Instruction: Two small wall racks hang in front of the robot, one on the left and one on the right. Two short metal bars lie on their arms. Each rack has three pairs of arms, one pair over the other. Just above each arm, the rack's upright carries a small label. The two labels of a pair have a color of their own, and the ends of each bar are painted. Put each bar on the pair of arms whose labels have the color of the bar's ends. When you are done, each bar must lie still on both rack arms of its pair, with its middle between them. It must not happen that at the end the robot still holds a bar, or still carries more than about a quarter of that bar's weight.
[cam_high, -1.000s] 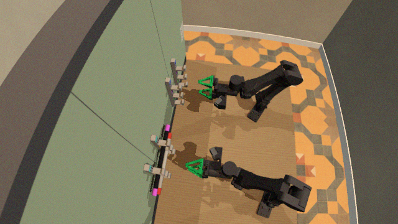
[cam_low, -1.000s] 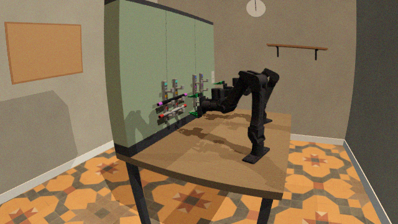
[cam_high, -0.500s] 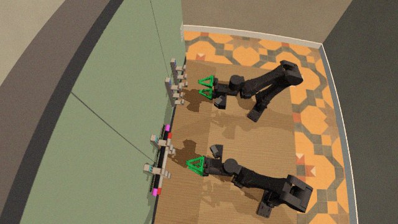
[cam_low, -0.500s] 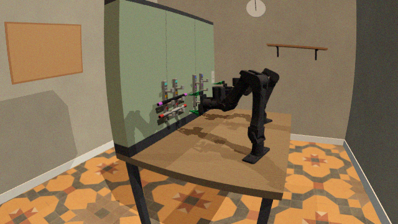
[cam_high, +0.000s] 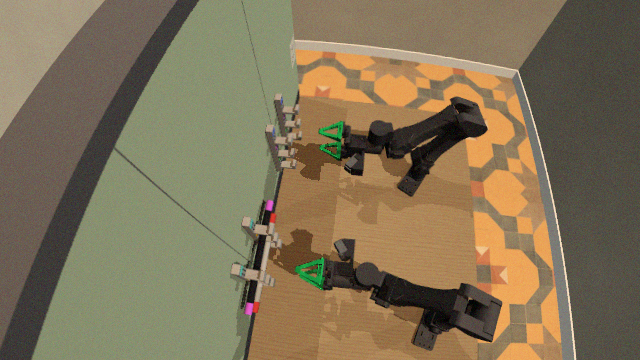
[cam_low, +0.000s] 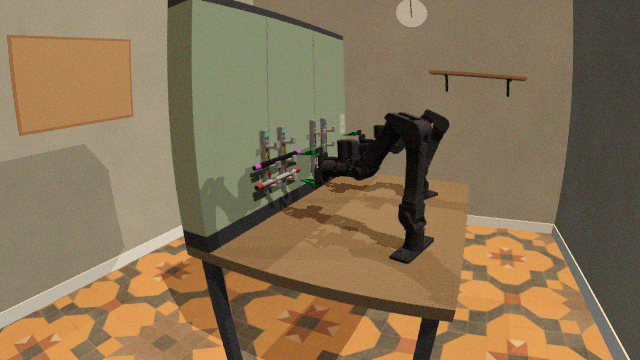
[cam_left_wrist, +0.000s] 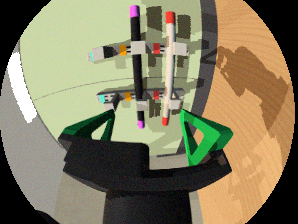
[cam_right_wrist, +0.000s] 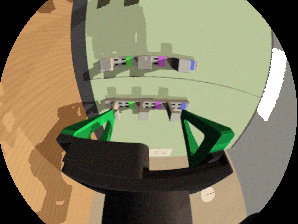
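Right now the bar is 120 mm ahead of my left hand, 40 mm to the right of it and 20 mm above it. Round my left hand: green wall panel: 230 mm to the right, 210 mm above, 190 mm ahead.
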